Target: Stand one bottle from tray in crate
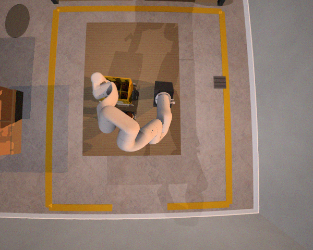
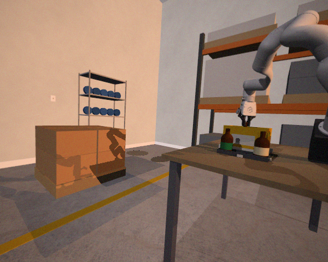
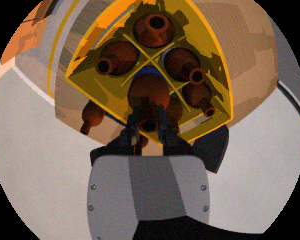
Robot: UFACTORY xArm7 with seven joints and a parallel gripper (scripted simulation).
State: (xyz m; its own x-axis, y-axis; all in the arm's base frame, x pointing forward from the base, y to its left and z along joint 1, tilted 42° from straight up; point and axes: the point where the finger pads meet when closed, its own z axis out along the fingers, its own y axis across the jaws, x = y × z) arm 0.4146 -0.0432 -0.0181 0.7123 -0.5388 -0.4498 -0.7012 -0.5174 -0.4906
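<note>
Right now my hand is 120 mm above the yellow crate and 40 mm to the left of it. Also, from my hand: dark tray (190 mm below, 180 mm to the left, 30 mm behind).
</note>
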